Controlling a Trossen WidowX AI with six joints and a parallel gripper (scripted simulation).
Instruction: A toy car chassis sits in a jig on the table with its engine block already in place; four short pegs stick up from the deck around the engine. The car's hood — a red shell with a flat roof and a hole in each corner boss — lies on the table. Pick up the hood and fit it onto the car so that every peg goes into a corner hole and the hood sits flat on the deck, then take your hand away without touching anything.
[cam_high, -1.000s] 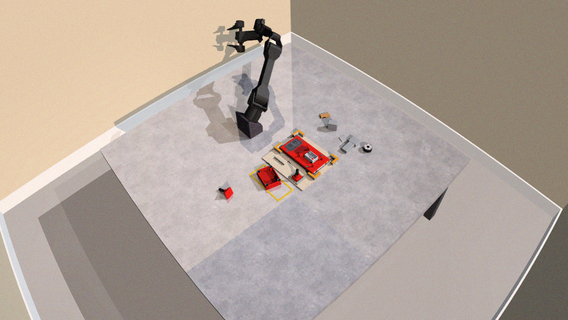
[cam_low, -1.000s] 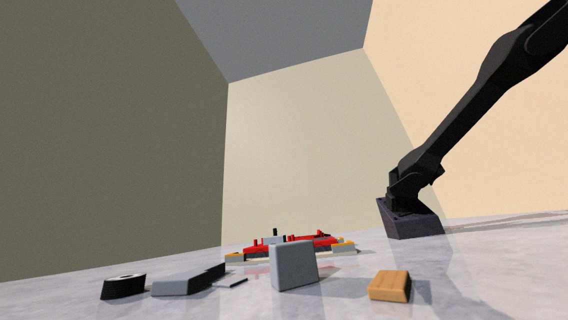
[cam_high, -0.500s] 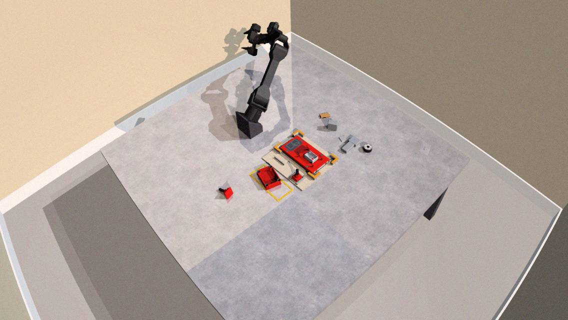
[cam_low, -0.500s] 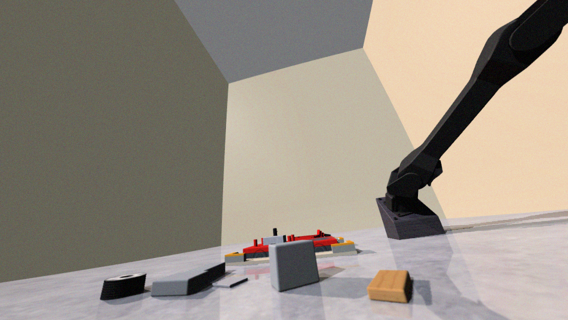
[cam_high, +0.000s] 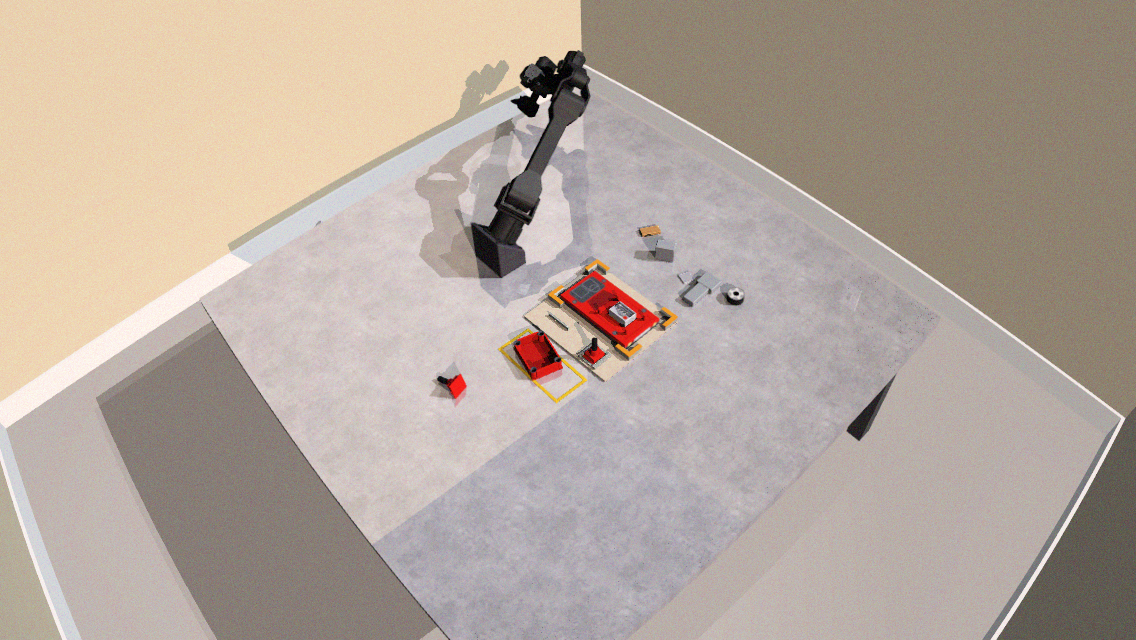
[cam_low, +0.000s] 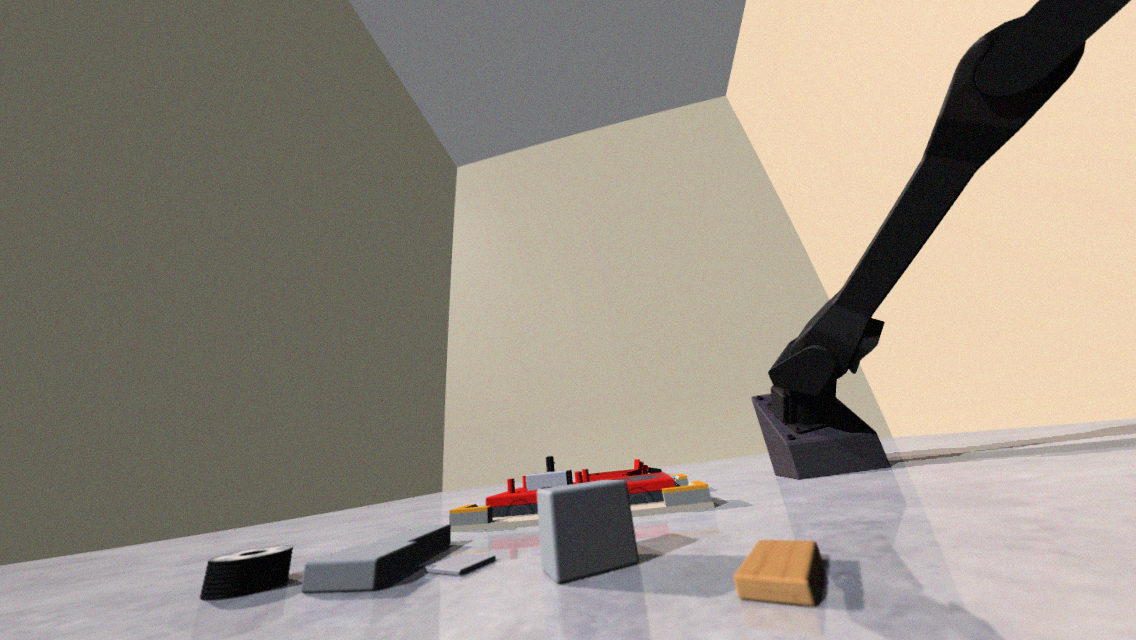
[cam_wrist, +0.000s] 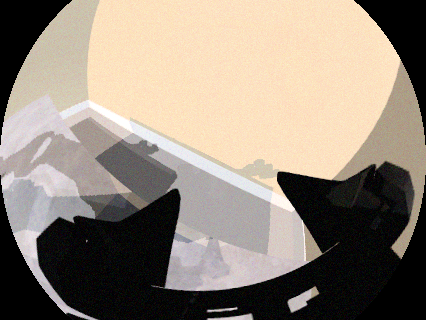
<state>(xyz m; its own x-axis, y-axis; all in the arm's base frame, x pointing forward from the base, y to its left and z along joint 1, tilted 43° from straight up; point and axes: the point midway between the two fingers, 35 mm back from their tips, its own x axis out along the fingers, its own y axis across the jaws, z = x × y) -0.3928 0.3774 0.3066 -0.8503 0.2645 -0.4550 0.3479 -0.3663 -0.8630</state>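
The red hood is 690 mm ahead of my gripper tip, 640 mm to the right of it and 60 mm below it. From my gripper tip the other things lie so: grey engine block: 760 mm ahead, 440 mm to the right, 50 mm below; then wooden block: 630 mm ahead, 180 mm to the right, 70 mm below.
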